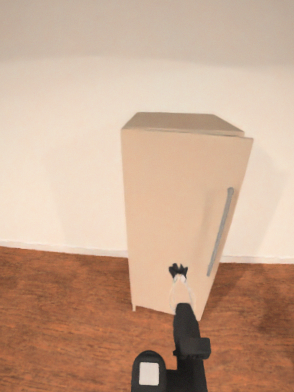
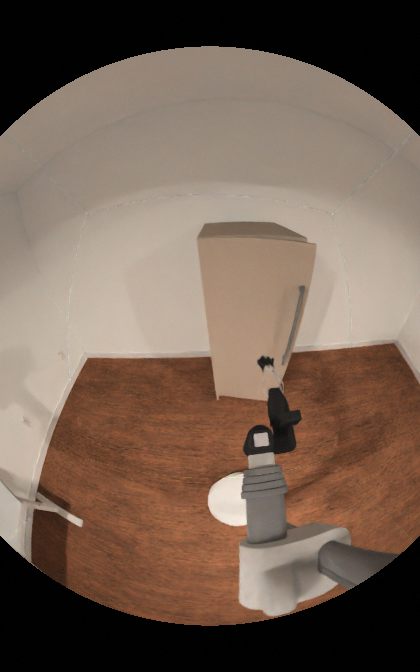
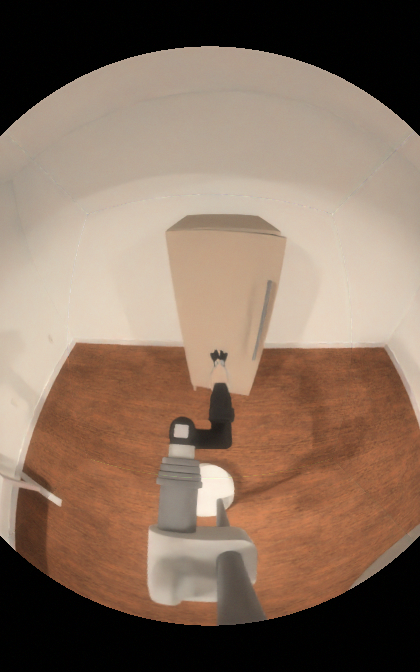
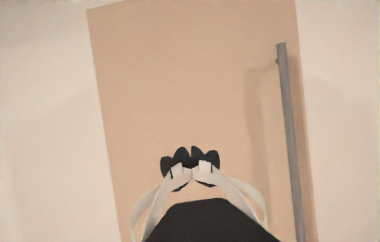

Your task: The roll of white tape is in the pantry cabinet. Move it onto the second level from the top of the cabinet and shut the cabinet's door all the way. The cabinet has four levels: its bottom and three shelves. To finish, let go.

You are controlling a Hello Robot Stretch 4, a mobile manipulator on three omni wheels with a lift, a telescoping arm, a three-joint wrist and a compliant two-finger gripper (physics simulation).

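Frame: origin at the robot's base, x down, y left, z ahead, level; centimetres.
Where they show: gripper, between the fingertips: (image 1: 177, 264) (image 4: 187, 159).
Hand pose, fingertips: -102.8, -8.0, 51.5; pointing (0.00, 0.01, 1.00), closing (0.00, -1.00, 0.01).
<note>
After its pixels a point has its place, as x, y, z.
The tan pantry cabinet (image 1: 175, 121) {-137.3, -9.7, 108.6} (image 2: 250, 230) (image 3: 225, 222) stands against the back wall. Its door (image 1: 170, 200) {-107.1, -7.5, 83.7} (image 2: 250, 300) (image 3: 215, 280) (image 4: 175, 75) {-116.6, -6.9, 83.9} is nearly shut; a thin gap shows along the top, with the door's right edge standing slightly proud. The grey bar handle (image 1: 220, 232) {-97.8, -29.2, 73.5} (image 2: 294, 325) (image 3: 263, 320) (image 4: 289, 125) {-102.1, -29.1, 73.5} is at the door's right side. My gripper (image 1: 178, 271) {-102.8, -8.0, 51.5} (image 2: 266, 362) (image 3: 218, 356) (image 4: 187, 159) {-102.8, -8.0, 51.5} is shut and empty, fingertips together at the lower part of the door, left of the handle. Contact cannot be told. The white tape and the shelves are hidden behind the door.
A white round object (image 2: 227, 500) (image 3: 215, 490) is on the wooden floor below my arm. A white leg-like piece (image 2: 62, 511) (image 3: 42, 491) juts in at the far left. The back wall (image 1: 60, 175) {-87.9, 77.8, 150.1} is behind the cabinet, with side walls left and right.
</note>
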